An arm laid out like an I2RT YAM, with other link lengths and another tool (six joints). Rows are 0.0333 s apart.
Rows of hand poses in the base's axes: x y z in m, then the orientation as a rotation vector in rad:
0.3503, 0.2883, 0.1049, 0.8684, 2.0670, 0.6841
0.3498, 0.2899, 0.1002, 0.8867, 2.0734, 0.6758
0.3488, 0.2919, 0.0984, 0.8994, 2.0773, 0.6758
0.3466, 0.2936, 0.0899, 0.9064, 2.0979, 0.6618
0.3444, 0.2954, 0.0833, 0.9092, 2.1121, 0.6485
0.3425, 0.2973, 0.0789, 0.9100, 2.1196, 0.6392
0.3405, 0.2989, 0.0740, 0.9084, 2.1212, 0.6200
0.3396, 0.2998, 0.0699, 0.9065, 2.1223, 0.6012
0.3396, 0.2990, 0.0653, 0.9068, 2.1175, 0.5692
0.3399, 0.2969, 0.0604, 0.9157, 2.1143, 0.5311
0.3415, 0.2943, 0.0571, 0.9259, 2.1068, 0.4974
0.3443, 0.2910, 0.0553, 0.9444, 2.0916, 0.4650
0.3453, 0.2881, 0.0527, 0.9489, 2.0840, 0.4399
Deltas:
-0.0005, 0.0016, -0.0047, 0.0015, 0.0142, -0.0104
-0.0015, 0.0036, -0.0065, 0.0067, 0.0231, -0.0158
-0.0037, 0.0053, -0.0150, 0.0000, 0.0449, -0.0155
-0.0059, 0.0071, -0.0216, -0.0080, 0.0594, -0.0154
-0.0078, 0.0090, -0.0260, -0.0140, 0.0670, -0.0158
-0.0098, 0.0106, -0.0309, -0.0281, 0.0697, -0.0211
-0.0107, 0.0115, -0.0350, -0.0420, 0.0719, -0.0262
-0.0107, 0.0107, -0.0396, -0.0645, 0.0717, -0.0400
-0.0104, 0.0086, -0.0445, -0.0877, 0.0778, -0.0598
-0.0088, 0.0060, -0.0478, -0.1073, 0.0807, -0.0808
-0.0060, 0.0027, -0.0496, -0.1229, 0.0810, -0.1096
-0.0050, -0.0002, -0.0522, -0.1388, 0.0806, -0.1245

